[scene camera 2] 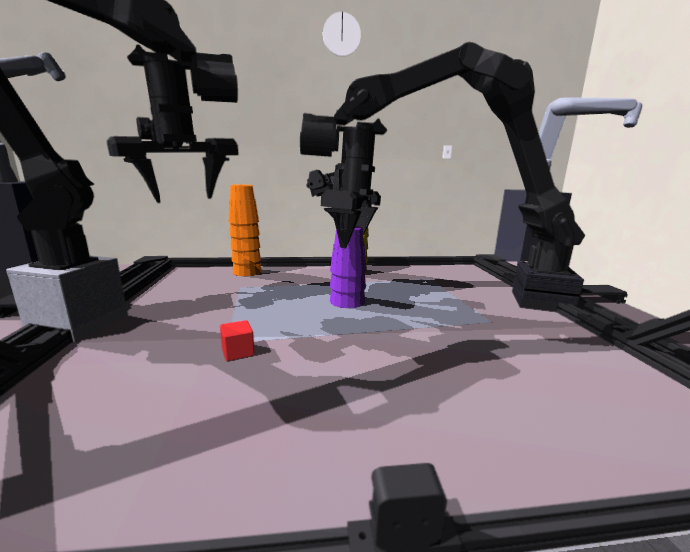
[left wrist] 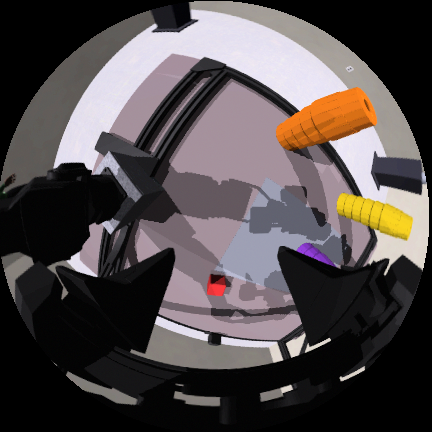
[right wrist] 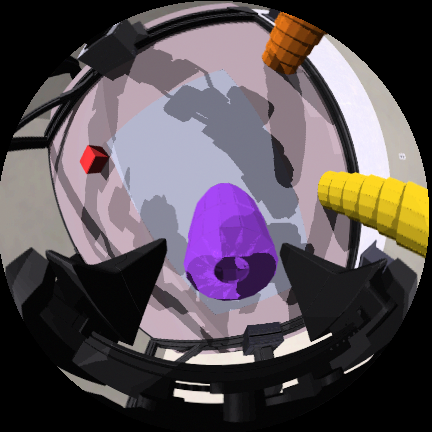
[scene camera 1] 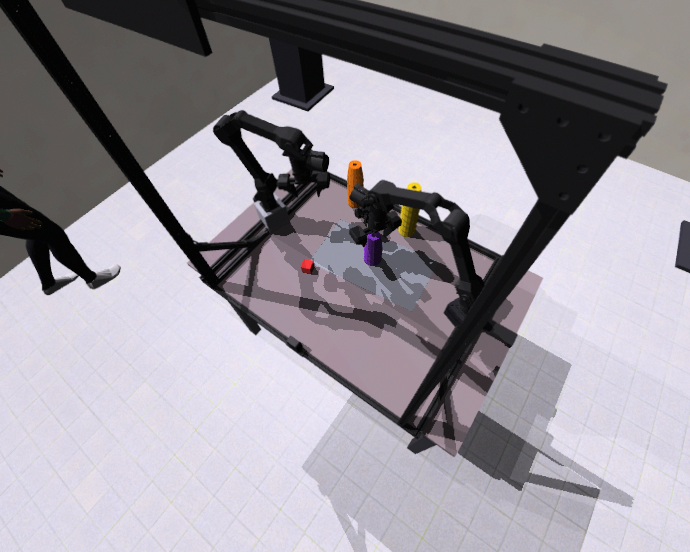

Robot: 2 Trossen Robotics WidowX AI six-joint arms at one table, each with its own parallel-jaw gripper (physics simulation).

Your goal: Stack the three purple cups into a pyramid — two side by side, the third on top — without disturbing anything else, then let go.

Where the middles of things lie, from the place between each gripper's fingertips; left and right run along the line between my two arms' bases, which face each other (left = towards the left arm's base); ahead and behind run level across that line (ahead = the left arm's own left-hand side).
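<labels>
Red cube [scene camera 2: 237, 338]: from my right hand 200 mm to the left, 170 mm behind, 100 mm below. Blue-grey mat [scene camera 2: 274, 312]: 10 mm to the right of my right hand, 10 mm behind it, 120 mm below it.
Blue-grey mat: from my left hand 300 mm to the right, 10 mm behind, 200 mm below. My left gripper: 180 mm past the red cube, 100 mm to the left of it, 180 mm above it.
</labels>
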